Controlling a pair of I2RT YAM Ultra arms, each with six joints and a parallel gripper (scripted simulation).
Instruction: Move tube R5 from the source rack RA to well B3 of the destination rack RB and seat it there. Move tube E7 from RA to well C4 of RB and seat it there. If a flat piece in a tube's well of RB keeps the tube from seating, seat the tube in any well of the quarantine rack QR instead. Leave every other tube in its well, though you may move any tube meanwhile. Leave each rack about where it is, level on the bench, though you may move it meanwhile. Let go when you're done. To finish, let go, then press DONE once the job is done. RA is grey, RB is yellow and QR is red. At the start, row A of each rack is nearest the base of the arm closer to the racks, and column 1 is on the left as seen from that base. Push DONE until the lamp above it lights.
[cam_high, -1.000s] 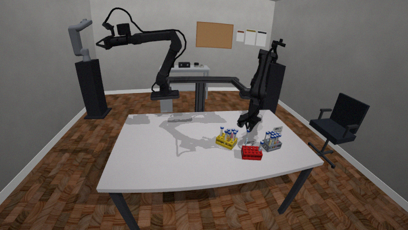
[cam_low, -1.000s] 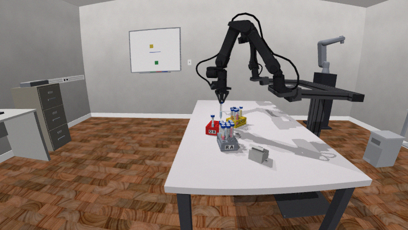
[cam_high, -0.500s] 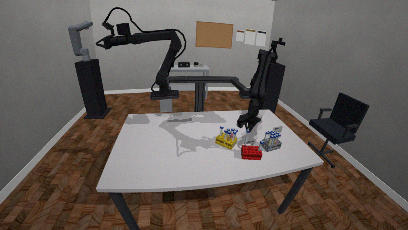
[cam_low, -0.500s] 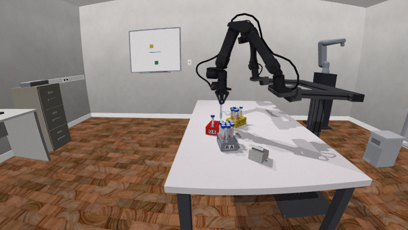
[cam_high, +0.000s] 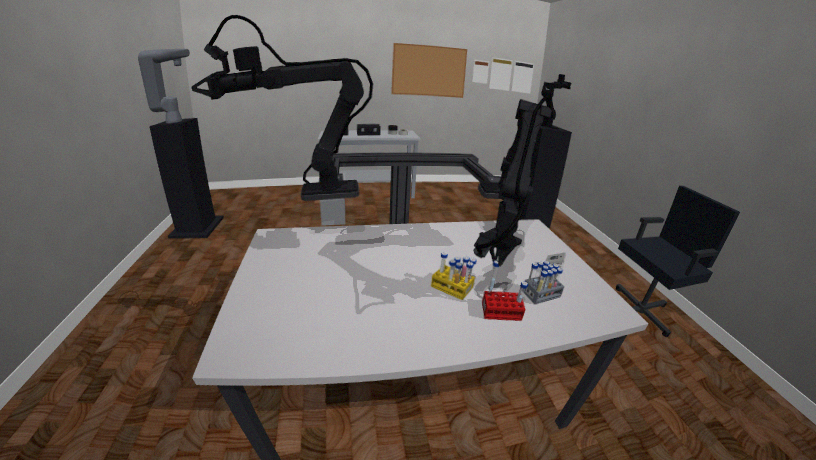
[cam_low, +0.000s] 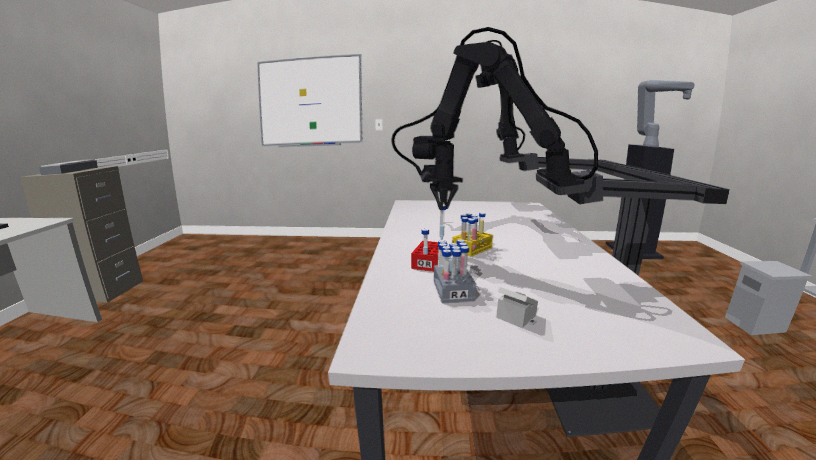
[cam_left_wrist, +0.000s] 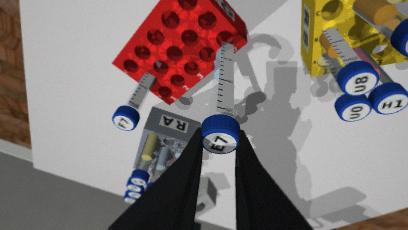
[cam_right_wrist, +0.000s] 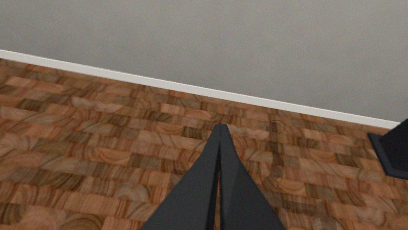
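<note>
The red rack QR lies 4 cm ahead of my left hand, 4 cm to the left of it and 15 cm below it. Also, from my left hand: grey button box 18 cm behind, 36 cm to the left, 13 cm below; grey rack RA 3 cm behind, 23 cm to the left, 15 cm below; yellow rack RB 11 cm behind, 10 cm to the right, 15 cm below.
</note>
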